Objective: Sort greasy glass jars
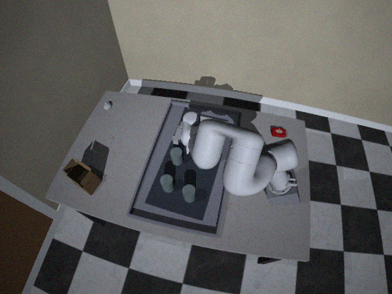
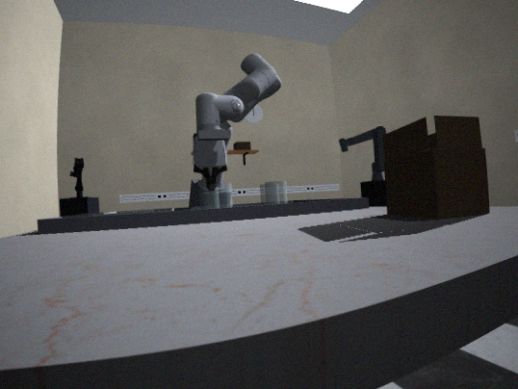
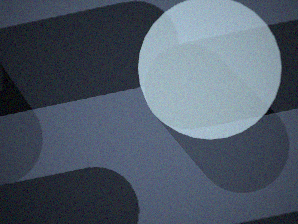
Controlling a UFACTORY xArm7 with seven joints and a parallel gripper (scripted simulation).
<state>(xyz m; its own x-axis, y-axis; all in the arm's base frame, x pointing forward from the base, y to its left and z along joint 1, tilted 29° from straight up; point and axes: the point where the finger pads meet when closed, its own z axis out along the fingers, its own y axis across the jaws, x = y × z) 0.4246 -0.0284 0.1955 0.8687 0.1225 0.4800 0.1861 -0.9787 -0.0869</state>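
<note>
Now: hand 10 cm to the right of the dark drying mat and 10 cm above it. Also, from my hand: light grey tray 22 cm to the right, 9 cm below, 4 cm ahead; then red object 43 cm to the right, 40 cm behind, 8 cm below; then cardboard box 50 cm ahead, 38 cm to the left, 4 cm below.
</note>
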